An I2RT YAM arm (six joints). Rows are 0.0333 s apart.
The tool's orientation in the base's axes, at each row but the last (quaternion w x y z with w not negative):
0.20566 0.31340 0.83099 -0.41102
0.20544 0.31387 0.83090 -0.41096
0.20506 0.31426 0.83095 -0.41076
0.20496 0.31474 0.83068 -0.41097
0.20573 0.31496 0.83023 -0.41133
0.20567 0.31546 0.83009 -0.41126
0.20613 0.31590 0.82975 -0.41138
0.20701 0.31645 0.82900 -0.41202
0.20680 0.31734 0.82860 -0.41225
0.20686 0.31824 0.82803 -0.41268
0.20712 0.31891 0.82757 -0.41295
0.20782 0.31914 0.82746 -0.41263
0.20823 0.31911 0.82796 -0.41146
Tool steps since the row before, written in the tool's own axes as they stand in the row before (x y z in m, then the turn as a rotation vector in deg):
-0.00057 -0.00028 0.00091 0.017 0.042 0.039
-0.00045 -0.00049 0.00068 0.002 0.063 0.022
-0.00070 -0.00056 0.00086 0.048 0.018 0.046
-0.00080 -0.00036 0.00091 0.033 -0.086 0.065
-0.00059 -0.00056 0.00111 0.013 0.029 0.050
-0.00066 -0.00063 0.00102 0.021 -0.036 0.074
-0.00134 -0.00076 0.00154 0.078 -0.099 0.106
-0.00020 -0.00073 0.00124 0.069 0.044 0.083
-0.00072 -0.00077 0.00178 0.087 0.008 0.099
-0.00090 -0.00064 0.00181 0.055 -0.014 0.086
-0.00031 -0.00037 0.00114 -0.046 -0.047 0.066
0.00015 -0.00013 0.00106 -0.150 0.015 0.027
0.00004 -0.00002 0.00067 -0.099 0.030 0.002
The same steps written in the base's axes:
0.00029 -0.00107 -0.00003 0.020 -0.006 -0.056
0.00004 -0.00094 0.00015 0.044 0.012 -0.049
0.00019 -0.00121 0.00023 -0.018 -0.012 -0.065
0.00040 -0.00119 0.00015 -0.078 -0.081 -0.010
0.00013 -0.00137 0.00002 0.015 -0.023 -0.053
0.00012 -0.00135 0.00016 -0.034 -0.069 -0.035
0.00056 -0.00208 0.00034 -0.116 -0.104 -0.053
-0.00026 -0.00142 -0.00019 -0.012 -0.023 -0.114
0.00012 -0.00206 -0.00016 -0.048 -0.046 -0.114
0.00034 -0.00209 -0.00014 -0.042 -0.057 -0.075
0.00005 -0.00121 -0.00026 0.005 -0.092 0.016
-0.00011 -0.00087 -0.00063 0.119 -0.069 0.067
0.00001 -0.00054 -0.00040 0.091 -0.023 0.043

